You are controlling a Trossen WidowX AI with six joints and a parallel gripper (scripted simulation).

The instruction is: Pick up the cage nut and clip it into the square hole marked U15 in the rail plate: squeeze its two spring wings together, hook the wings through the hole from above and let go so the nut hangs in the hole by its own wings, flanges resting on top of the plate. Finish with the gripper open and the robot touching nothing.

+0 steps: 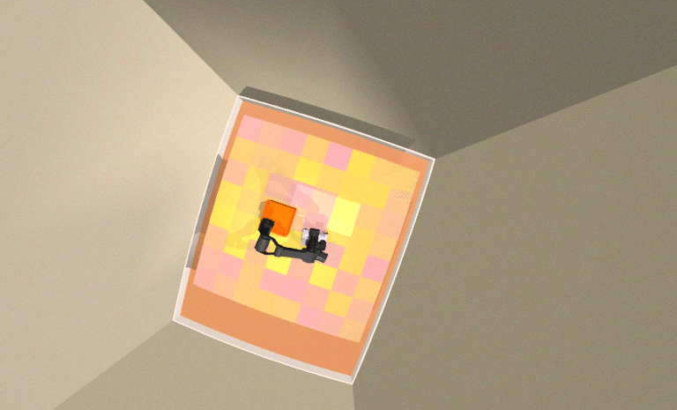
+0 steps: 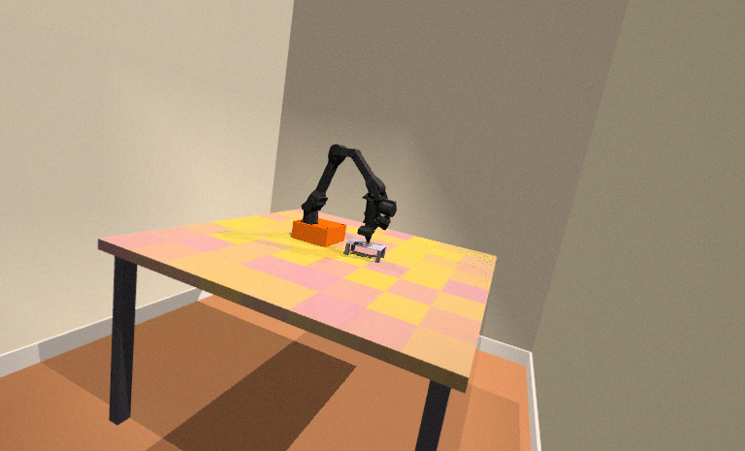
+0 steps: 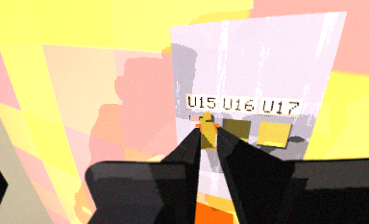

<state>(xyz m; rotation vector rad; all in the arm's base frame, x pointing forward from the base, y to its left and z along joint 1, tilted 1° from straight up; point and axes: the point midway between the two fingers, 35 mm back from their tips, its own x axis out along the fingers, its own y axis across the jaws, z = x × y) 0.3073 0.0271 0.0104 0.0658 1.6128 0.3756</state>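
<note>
Now: the cage nut 1 cm below my gripper tip.
</note>
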